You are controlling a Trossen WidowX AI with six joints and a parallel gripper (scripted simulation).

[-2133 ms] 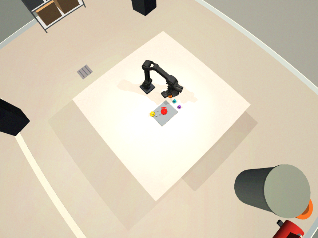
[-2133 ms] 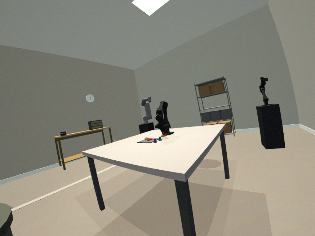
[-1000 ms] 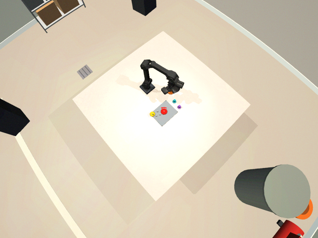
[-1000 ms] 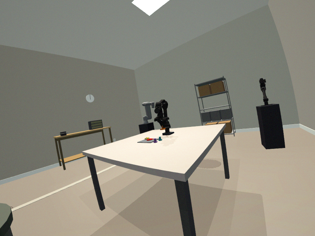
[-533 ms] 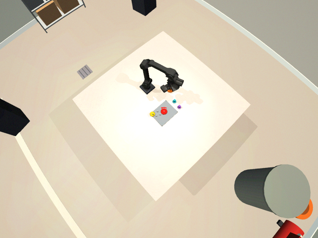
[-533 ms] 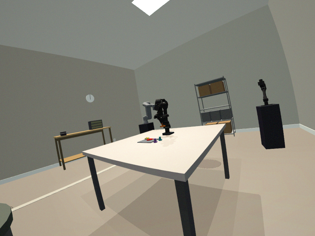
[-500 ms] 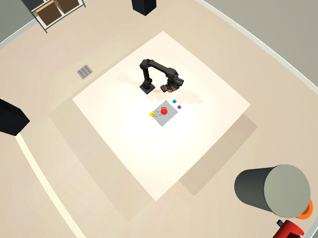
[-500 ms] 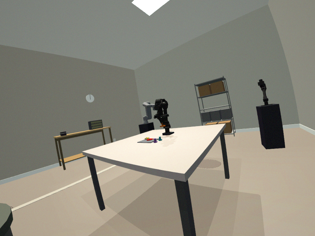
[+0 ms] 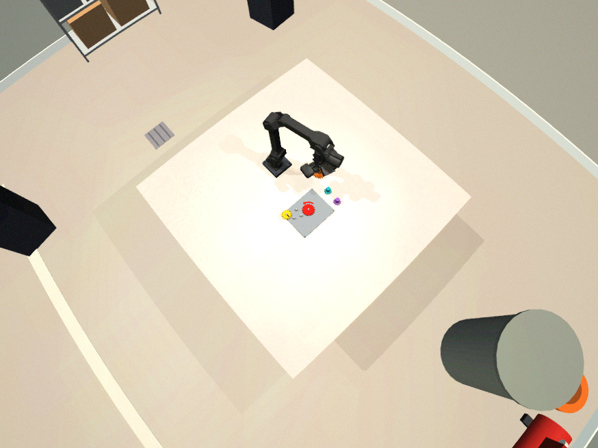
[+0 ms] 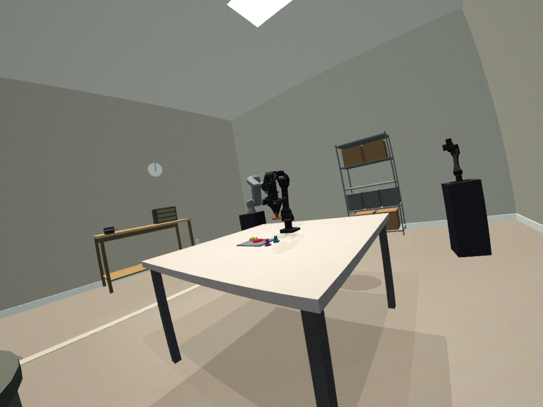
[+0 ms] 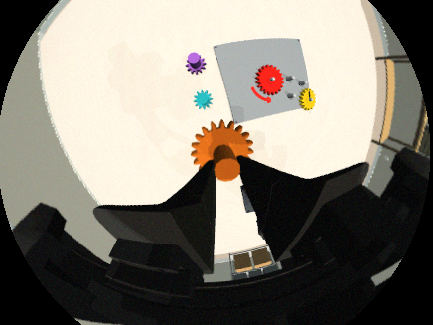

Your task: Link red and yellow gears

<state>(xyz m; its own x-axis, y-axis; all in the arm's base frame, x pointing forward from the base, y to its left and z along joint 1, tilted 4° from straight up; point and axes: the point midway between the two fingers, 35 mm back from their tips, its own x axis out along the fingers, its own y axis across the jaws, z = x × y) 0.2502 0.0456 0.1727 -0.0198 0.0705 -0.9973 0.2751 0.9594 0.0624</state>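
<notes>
Right now the yellow gear is 2 cm behind my gripper tip, 24 cm to the right of it and 15 cm below it. Round my gripper tip: orange gear (1 cm below); red arrow (3 cm ahead, 12 cm to the right, 16 cm below); teal gear (6 cm ahead, 15 cm below).
</notes>
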